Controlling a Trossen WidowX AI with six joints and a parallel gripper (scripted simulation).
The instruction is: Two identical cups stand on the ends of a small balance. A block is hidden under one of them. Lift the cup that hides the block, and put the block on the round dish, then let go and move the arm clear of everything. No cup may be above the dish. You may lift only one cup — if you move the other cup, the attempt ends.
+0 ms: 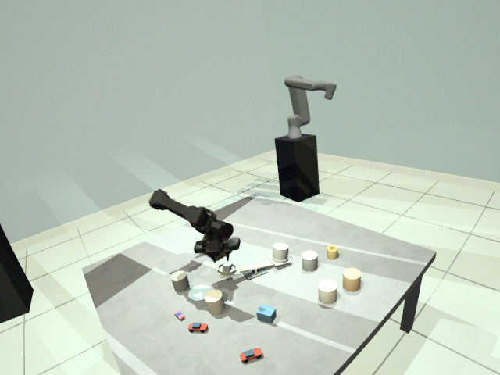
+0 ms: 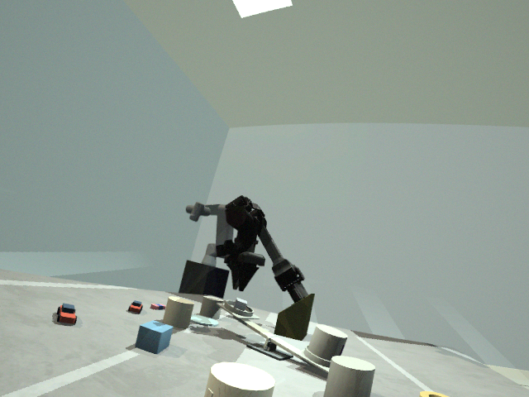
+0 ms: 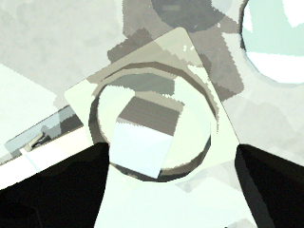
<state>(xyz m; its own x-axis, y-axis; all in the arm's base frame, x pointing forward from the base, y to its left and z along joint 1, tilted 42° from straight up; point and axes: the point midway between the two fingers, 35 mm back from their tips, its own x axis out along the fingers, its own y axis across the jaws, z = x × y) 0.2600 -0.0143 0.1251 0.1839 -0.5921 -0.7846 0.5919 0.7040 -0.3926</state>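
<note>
The grey block is 40 mm below my gripper tip and 20 mm to the left of it. Also, from my gripper tip: blue cube: 270 mm ahead, 110 mm below, 30 mm to the left; small balance: 140 mm to the left, 90 mm below, 20 mm ahead; round dish: 120 mm to the right, 120 mm below, 20 mm behind.
</note>
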